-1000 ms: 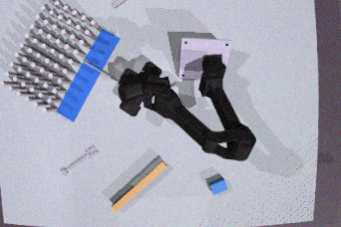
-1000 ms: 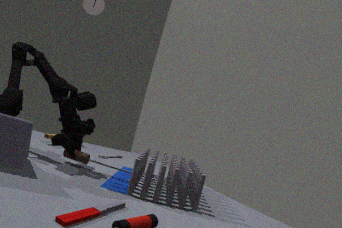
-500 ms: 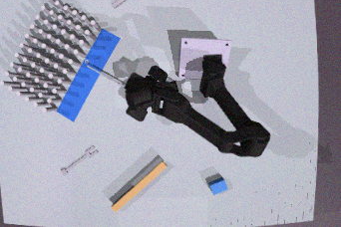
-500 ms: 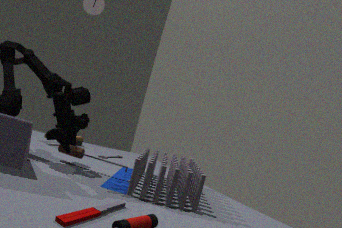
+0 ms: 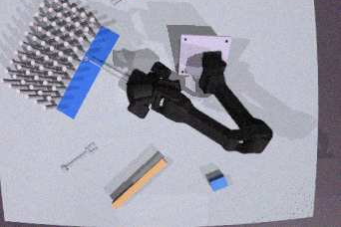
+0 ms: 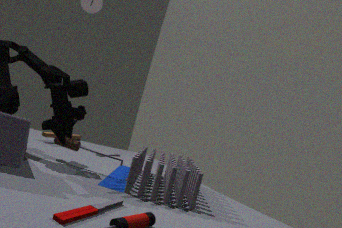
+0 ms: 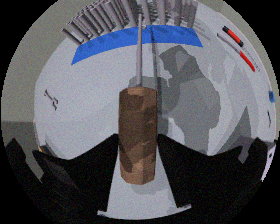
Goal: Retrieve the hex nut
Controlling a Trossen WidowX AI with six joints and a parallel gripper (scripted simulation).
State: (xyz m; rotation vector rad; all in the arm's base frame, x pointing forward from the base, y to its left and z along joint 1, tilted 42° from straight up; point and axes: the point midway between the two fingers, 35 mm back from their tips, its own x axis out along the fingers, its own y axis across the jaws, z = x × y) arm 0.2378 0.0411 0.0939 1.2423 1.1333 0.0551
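Now: the brown-handled hook tool 9 cm ahead of my gripper tip and 6 cm to the right of it. From my gripper tip the other things lie so: wrench (27 cm ahead, 24 cm to the left, 6 cm below); then blue taped strip (20 cm ahead, 8 cm to the right, 7 cm below); then hex nut (20 cm ahead, 14 cm to the right, 6 cm below).
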